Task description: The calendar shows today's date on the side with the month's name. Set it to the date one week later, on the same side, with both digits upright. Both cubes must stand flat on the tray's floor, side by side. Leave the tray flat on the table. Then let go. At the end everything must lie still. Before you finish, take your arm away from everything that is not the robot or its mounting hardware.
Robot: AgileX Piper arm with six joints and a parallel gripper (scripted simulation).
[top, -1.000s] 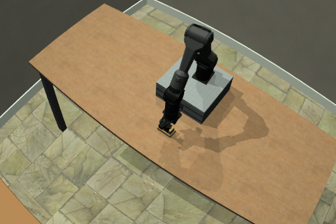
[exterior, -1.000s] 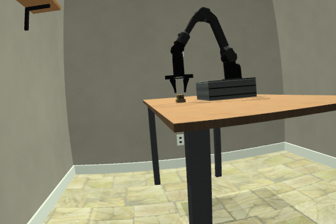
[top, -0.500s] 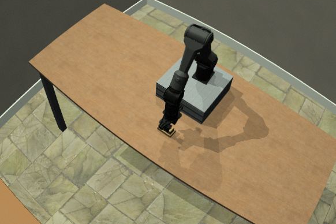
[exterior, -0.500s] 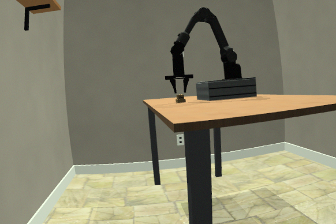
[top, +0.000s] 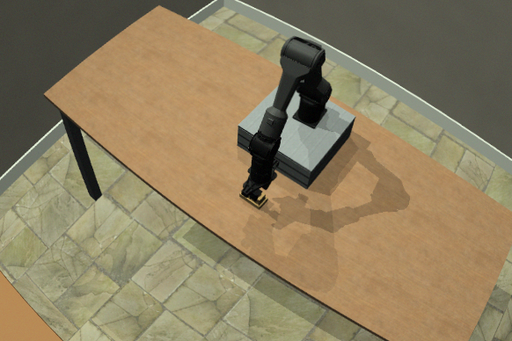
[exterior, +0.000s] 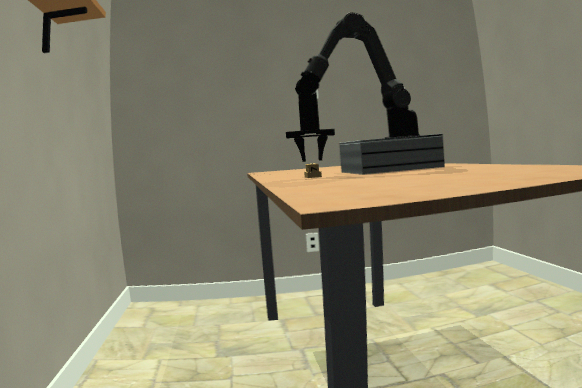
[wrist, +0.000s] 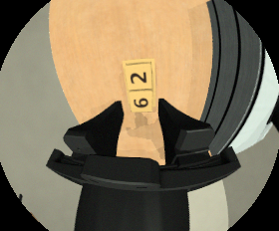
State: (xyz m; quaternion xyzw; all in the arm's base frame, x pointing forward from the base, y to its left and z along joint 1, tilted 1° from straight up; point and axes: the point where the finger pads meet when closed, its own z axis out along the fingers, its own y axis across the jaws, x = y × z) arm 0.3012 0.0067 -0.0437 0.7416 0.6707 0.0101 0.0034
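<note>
Right now the digit cube is 30 mm below my hand. Also, from my hand: tan calendar tray 20 mm to the right, 40 mm below; then wooden cube 30 mm to the right, 30 mm below.
</note>
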